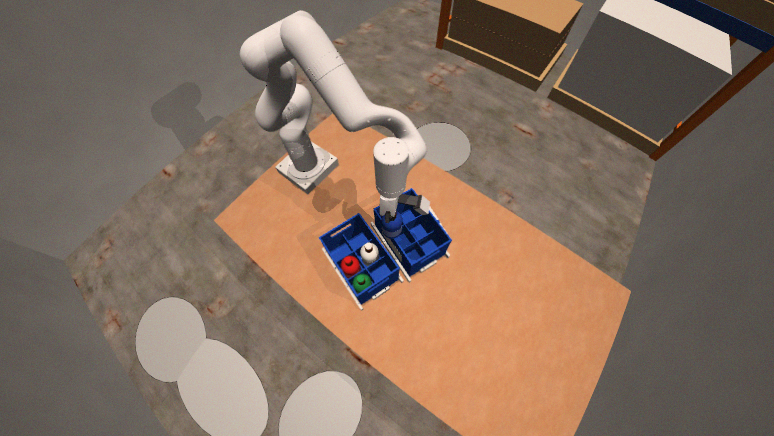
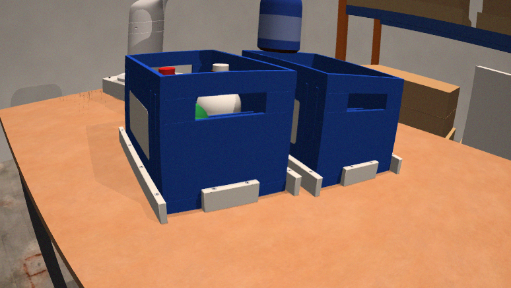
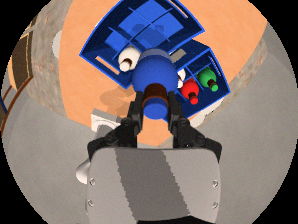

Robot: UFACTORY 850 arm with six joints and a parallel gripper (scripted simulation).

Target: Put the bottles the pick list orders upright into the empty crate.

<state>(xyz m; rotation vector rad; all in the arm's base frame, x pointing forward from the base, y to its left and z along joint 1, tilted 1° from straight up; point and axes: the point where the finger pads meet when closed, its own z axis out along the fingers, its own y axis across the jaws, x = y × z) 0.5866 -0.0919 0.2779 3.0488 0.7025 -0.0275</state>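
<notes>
My hand is 70 mm above the blue-label bottle. The rest, counted from my hand: white-label bottle 40 mm behind, 90 mm to the right, 250 mm below; then green bottle 20 mm ahead, 210 mm to the right, 250 mm below; then red bottle 60 mm behind, 180 mm to the right, 250 mm below.
</notes>
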